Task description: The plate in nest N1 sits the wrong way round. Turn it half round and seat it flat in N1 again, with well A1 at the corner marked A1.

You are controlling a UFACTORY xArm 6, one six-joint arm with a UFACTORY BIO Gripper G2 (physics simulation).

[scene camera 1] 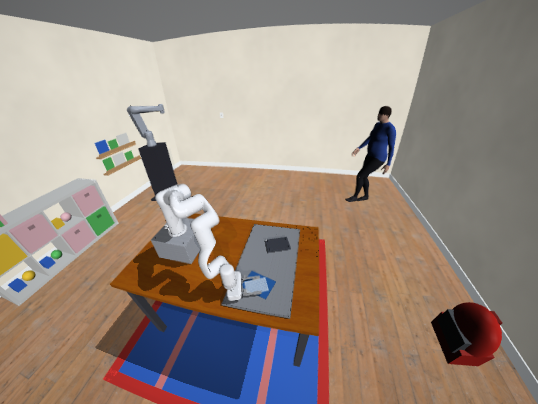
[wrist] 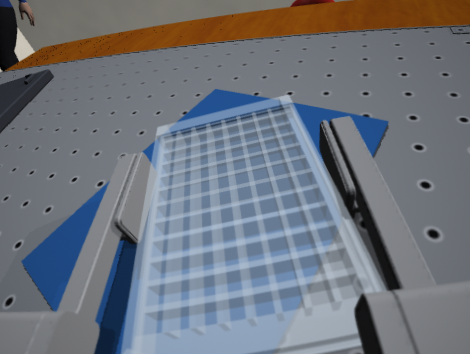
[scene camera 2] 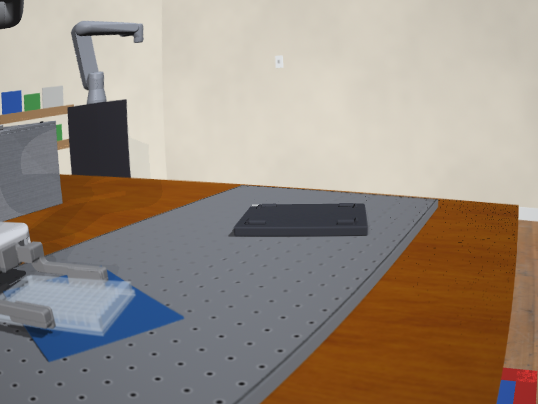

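A clear, many-welled plate lies level over a blue sheet; whether it touches the sheet is not clear. My gripper is shut on the plate, with one finger along each long side. The plate sits askew to the blue sheet. A dark rectangular nest with raised corner tabs stands apart from the plate, with no plate in it. A small light mark shows at its back left corner in scene camera 2. Labels and well A1 are not legible.
The grey perforated board lies on the wooden table under the sheet and nest. The arm's grey base block stands at the table's left. A person stands beyond the table.
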